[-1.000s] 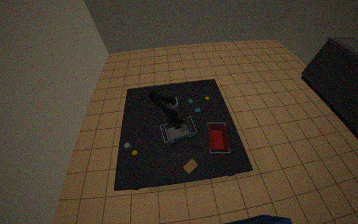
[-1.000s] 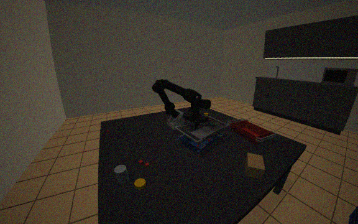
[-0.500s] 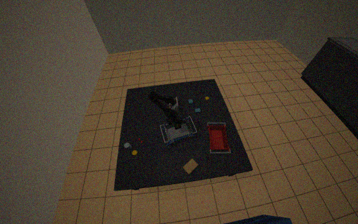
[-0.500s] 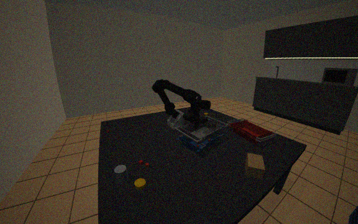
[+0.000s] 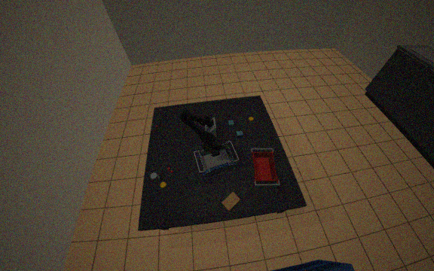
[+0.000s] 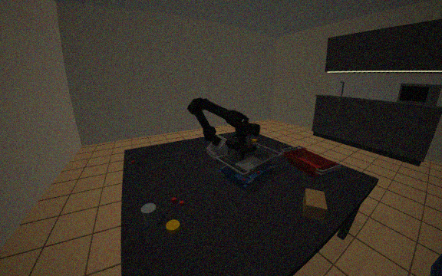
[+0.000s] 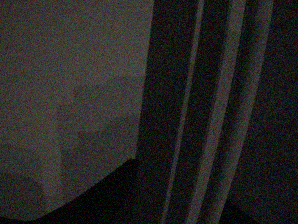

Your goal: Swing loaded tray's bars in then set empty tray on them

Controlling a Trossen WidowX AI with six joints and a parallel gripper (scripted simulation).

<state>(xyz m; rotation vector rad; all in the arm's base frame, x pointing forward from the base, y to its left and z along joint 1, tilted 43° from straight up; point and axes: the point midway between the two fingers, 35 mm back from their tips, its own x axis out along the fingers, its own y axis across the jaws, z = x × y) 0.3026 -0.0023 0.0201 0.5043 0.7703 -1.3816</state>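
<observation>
My gripper tip is 70 mm short of the grey tray, 10 mm to the right of it and 30 mm below it. From my gripper tip the other things lie so: white disc: 150 mm ahead, 520 mm to the right, 50 mm below; tan box: 430 mm ahead, 80 mm to the left, 60 mm below.
</observation>
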